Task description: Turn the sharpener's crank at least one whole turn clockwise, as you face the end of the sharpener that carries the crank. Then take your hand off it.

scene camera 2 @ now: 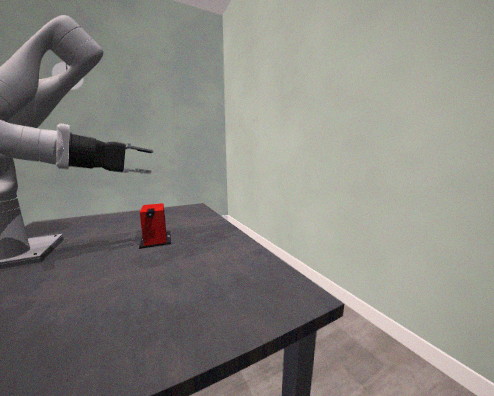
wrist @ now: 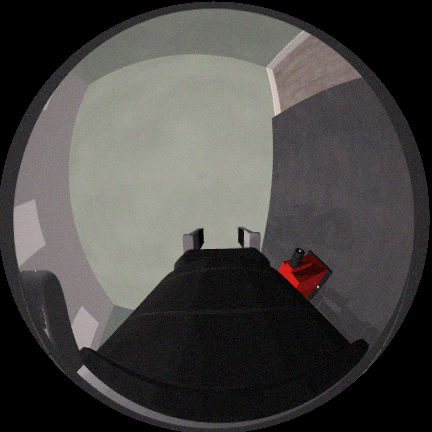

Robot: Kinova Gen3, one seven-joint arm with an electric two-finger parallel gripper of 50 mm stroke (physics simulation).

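The red sharpener [scene camera 2: 154, 229] [wrist: 309, 276] stands upright on its dark base on the table, towards the back in the scene view and at the lower right in the wrist view. A dark cylindrical piece, which looks like the crank's knob [wrist: 297, 257], sticks out beside the red body in the wrist view. In the scene view a small black part [scene camera 2: 150, 213] shows high on the sharpener's near face. My gripper [scene camera 2: 151, 161] [wrist: 220, 234] is open and empty, roughly level, well above the sharpener and apart from it. The gripper's body hides part of the sharpener's surroundings in the wrist view.
The dark table [scene camera 2: 200, 295] [wrist: 340, 165] carries the sharpener and the arm's base plate [scene camera 2: 45, 247] at the left. The table's right edge runs beside a green wall [scene camera 2: 360, 150]. The arm reaches in from the left.
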